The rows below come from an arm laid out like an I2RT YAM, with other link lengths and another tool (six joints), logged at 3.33 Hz.
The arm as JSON. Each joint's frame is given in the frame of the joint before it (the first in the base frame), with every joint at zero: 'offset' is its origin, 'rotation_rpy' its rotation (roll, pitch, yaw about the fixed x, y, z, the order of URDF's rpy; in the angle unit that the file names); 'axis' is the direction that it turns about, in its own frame. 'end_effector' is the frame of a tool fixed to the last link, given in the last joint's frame.
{
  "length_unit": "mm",
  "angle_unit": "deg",
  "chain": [
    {
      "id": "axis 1",
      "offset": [
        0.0,
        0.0,
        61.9
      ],
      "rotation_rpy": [
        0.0,
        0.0,
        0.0
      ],
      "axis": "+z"
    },
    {
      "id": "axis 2",
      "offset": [
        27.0,
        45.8,
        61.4
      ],
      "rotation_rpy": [
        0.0,
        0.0,
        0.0
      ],
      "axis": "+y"
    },
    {
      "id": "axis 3",
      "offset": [
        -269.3,
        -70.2,
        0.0
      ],
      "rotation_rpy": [
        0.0,
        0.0,
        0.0
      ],
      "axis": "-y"
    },
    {
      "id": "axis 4",
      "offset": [
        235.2,
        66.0,
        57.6
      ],
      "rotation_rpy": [
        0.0,
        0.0,
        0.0
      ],
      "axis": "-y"
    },
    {
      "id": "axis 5",
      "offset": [
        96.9,
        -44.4,
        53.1
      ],
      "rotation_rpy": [
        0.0,
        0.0,
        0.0
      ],
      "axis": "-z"
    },
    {
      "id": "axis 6",
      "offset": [
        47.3,
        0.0,
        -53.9
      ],
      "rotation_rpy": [
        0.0,
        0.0,
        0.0
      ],
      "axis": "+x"
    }
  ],
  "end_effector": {
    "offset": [
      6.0,
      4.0,
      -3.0
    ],
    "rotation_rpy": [
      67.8,
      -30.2,
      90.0
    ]
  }
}
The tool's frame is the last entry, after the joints.
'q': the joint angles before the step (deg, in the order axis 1, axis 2, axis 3, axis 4, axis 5, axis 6). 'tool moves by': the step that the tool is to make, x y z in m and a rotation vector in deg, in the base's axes. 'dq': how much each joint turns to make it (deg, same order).
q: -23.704 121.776 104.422 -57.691 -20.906 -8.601
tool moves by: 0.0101 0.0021 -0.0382 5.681 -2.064 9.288
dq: -0.006 5.728 -0.007 1.752 -7.978 -8.487
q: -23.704 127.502 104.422 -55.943 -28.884 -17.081
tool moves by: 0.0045 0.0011 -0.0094 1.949 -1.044 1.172
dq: 0.128 1.495 0.022 1.296 -2.362 -0.704
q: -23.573 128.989 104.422 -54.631 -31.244 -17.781
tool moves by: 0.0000 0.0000 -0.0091 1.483 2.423 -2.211
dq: -0.020 1.230 0.017 -0.251 -0.001 2.603
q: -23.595 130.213 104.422 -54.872 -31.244 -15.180
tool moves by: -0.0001 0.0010 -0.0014 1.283 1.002 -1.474
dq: 0.046 0.211 -0.026 -0.199 -0.525 1.904
